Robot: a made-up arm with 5 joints. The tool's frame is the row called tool. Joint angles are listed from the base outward.
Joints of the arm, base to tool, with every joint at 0 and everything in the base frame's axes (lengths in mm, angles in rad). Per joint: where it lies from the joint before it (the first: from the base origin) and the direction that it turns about. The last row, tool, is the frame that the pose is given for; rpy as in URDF.
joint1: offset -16.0 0.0 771.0 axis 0 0 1
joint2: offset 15.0 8.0 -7.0 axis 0 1 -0.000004
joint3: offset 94.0 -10.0 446.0 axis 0 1 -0.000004
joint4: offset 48.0 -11.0 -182.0 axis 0 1 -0.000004
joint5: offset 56.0 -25.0 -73.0 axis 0 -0.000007 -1
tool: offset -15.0 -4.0 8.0 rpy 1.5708 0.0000 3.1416
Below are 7 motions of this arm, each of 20 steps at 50 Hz.
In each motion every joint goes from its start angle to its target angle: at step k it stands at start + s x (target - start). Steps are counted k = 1, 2, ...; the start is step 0. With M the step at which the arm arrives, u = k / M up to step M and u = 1 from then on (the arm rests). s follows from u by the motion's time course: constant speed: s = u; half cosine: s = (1 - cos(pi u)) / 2; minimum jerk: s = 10 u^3 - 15 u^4 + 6 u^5.
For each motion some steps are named. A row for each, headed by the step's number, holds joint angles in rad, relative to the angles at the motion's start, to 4 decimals.
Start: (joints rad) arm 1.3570 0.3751 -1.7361 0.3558 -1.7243
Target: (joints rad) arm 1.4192 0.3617 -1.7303 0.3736 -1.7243
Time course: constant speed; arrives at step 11
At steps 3, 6, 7, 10, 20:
3: 0.0170 -0.0037 0.0016 0.0049 0.0000
6: 0.0339 -0.0073 0.0032 0.0097 0.0000
7: 0.0396 -0.0085 0.0037 0.0113 0.0000
10: 0.0565 -0.0122 0.0053 0.0162 0.0000
20: 0.0622 -0.0134 0.0058 0.0178 0.0000

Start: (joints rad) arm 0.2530 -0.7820 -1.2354 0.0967 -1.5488
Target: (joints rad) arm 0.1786 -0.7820 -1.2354 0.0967 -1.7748
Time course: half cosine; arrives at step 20
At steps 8, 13, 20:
8: -0.0257 0.0000 0.0000 0.0000 -0.0781
13: -0.0541 0.0000 0.0000 0.0000 -0.1643
20: -0.0744 0.0000 0.0000 0.0000 -0.2260

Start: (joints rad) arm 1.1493 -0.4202 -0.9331 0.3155 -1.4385
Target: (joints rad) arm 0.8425 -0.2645 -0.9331 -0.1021 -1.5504
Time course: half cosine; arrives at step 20
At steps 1, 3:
1: -0.0019 0.0010 0.0000 -0.0026 -0.0007
3: -0.0167 0.0085 0.0000 -0.0228 -0.0061

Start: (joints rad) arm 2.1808 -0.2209 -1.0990 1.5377 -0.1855
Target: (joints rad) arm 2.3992 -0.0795 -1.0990 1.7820 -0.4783
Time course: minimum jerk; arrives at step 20
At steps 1, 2, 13, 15, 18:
1: 0.0003 0.0002 0.0000 0.0003 -0.0003
2: 0.0019 0.0012 0.0000 0.0021 -0.0025
13: 0.1670 0.1081 0.0000 0.1868 -0.2239
15: 0.1958 0.1268 0.0000 0.2190 -0.2625
18: 0.2165 0.1402 0.0000 0.2422 -0.2903

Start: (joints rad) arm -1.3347 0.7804 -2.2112 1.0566 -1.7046
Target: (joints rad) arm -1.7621 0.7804 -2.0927 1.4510 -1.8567
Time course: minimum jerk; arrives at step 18
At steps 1, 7, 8, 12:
1: -0.0007 0.0000 0.0002 0.0006 -0.0002
7: -0.1275 0.0000 0.0354 0.1177 -0.0454
8: -0.1695 0.0000 0.0470 0.1565 -0.0603
12: -0.3377 0.0000 0.0936 0.3116 -0.1202

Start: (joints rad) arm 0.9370 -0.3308 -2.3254 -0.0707 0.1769
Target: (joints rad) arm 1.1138 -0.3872 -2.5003 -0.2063 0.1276
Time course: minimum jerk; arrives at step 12
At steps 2, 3, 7, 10, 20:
2: 0.0063 -0.0020 -0.0062 -0.0048 -0.0017
3: 0.0183 -0.0058 -0.0181 -0.0140 -0.0051
7: 0.1155 -0.0369 -0.1143 -0.0886 -0.0322
10: 0.1705 -0.0544 -0.1687 -0.1308 -0.0476
20: 0.1768 -0.0564 -0.1749 -0.1356 -0.0493

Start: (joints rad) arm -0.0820 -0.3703 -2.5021 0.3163 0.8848
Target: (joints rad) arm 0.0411 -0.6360 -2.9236 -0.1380 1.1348
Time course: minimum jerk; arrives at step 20
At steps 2, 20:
2: 0.0011 -0.0023 -0.0036 -0.0039 0.0021
20: 0.1231 -0.2657 -0.4215 -0.4543 0.2500

